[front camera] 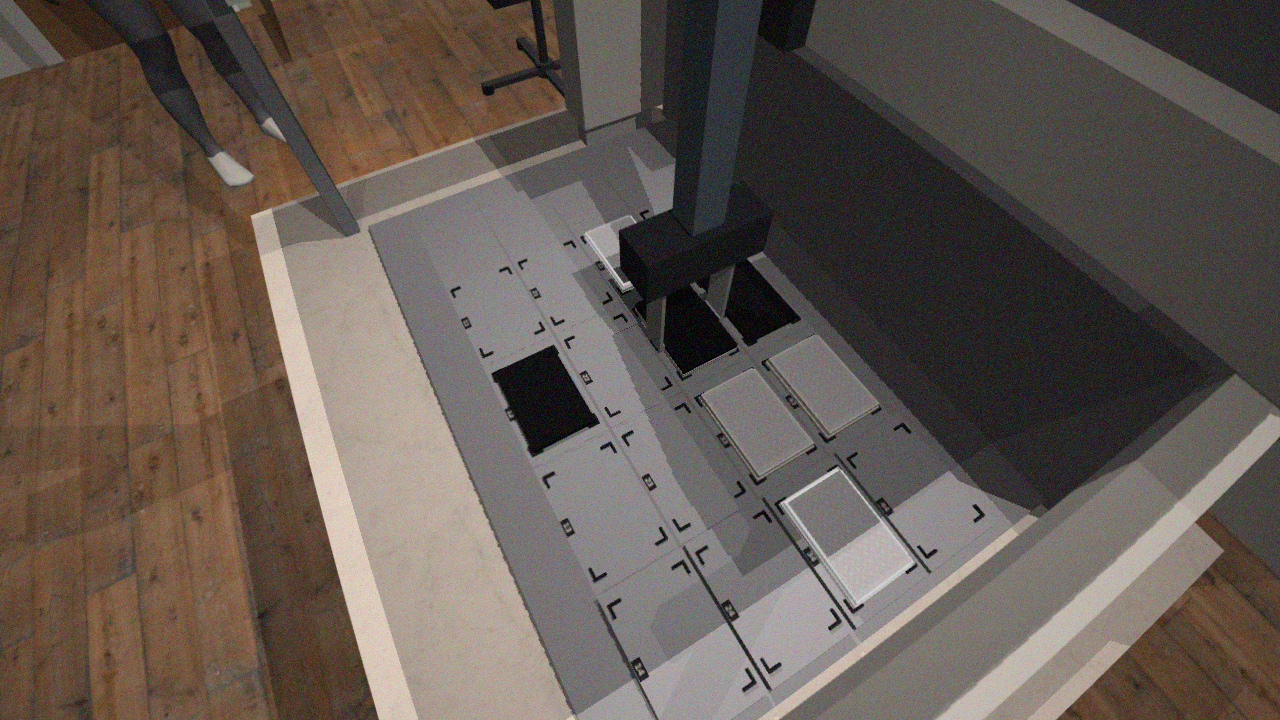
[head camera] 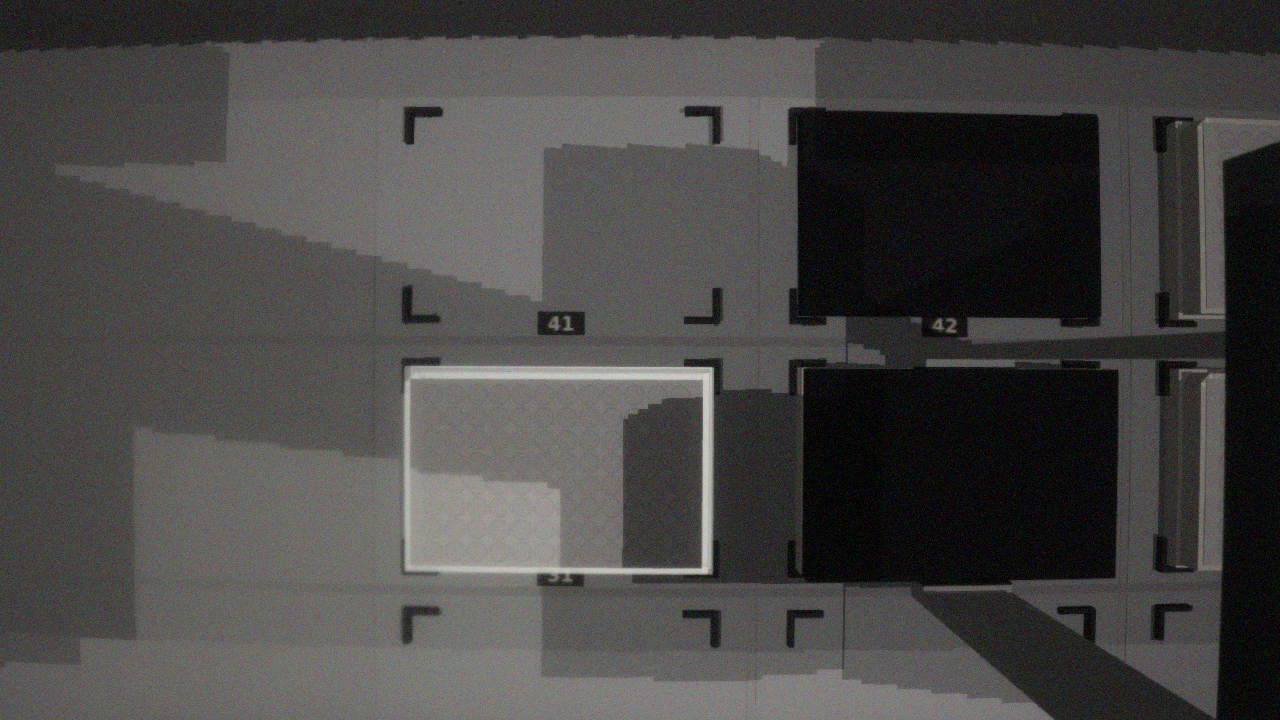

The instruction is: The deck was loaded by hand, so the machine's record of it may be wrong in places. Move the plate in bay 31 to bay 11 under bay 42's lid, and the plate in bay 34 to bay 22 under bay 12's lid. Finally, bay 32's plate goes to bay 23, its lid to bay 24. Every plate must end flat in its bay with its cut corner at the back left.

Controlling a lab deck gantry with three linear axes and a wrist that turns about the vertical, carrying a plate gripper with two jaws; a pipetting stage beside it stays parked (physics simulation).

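My gripper is open, its jaw tips low at the two long sides of the black lidded plate in bay 32. That piece lies flat; I cannot tell its plate from its lid. A pale plate with a bright rim lies in bay 31, and another in bay 34. Bay 42's black lid lies flat behind the gripper. Bay 12's black lid lies flat in the front view. Cut corners are too dark or small to tell.
Beige-rimmed pale pieces lie in bay 33 and bay 43. Small labels mark bay 11, bay 22, bay 23 and bay 24. A raised pale border edges the deck.
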